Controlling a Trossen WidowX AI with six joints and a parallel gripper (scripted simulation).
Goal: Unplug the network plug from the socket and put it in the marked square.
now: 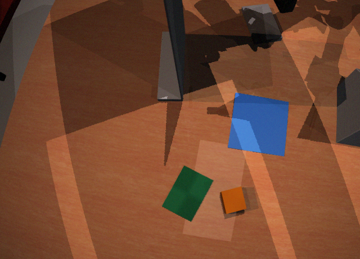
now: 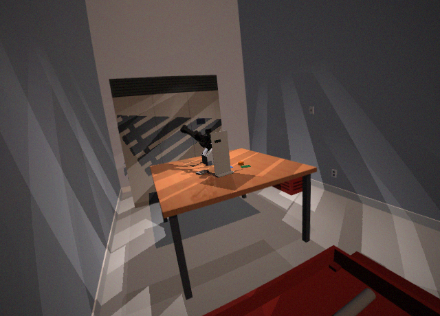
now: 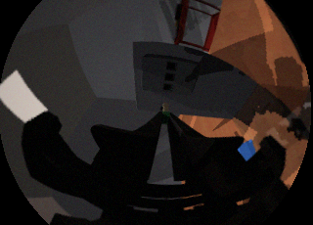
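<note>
Now: gripper tip 11 cm past the blue square, 10 cm to the right of it and 31 cm above it. Also, from my gripper tip: grey block 6 cm behind, 15 cm to the right, 31 cm below; orange cube 10 cm behind, 26 cm to the left, 30 cm below; upright grey panel 10 cm ahead, 1 cm to the left, 14 cm below.
</note>
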